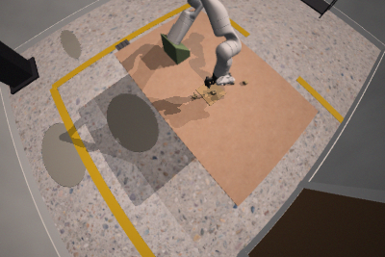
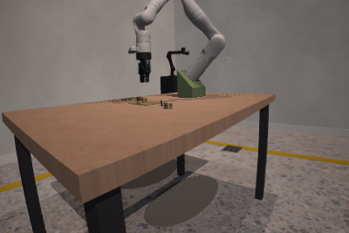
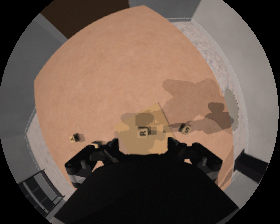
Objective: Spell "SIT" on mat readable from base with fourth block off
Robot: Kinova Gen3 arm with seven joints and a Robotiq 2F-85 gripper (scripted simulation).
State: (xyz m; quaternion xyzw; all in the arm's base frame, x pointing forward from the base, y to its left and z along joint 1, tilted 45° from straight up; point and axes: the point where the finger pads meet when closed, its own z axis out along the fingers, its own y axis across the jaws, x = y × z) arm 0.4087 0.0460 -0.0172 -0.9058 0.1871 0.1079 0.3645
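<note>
Now: the tan mat 20 mm behind my hand and 110 mm below it.
</note>
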